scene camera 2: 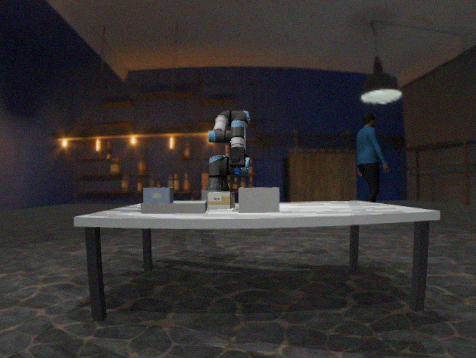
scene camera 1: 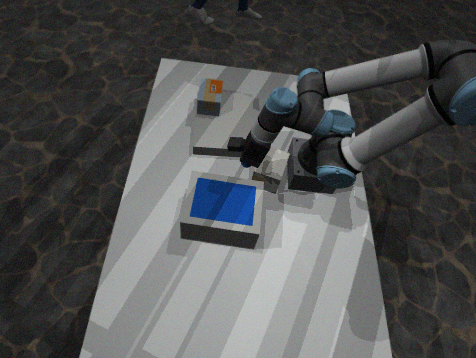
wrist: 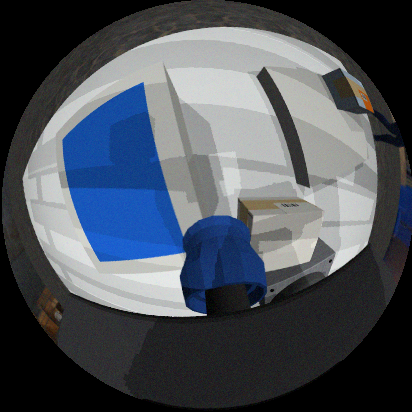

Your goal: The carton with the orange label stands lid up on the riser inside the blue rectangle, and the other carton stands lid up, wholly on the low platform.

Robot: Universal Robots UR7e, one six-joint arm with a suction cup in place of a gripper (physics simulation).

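Note:
The orange-label carton [scene camera 1: 210, 97] [scene camera 2: 158, 195] [wrist: 350, 91] stands on the low platform [scene camera 1: 207, 136] [scene camera 2: 187, 207] [wrist: 320, 125], its taped, orange-labelled face up. The other carton [scene camera 1: 277, 164] [scene camera 2: 220, 200] [wrist: 287, 235], pale with tan tape, lies on its side on the table between the riser and the robot's base; its taped, barcoded face points sideways and a plain face is up. My suction cup [scene camera 1: 245, 163] [scene camera 2: 237, 171] [wrist: 217, 225] hangs above and beside this carton, apart from it, with nothing on it. The blue rectangle [scene camera 1: 223, 200] [wrist: 120, 200] is uncovered on the riser [scene camera 1: 220, 235] [scene camera 2: 259, 200] [wrist: 162, 110].
The robot's base mount [scene camera 1: 310, 182] [wrist: 322, 252] stands right behind the pale carton. The riser is taller than the platform, with a gap between them. The arm reaches across the right side of the white table [scene camera 1: 165, 300] [scene camera 2: 325, 220] in scene camera 1.

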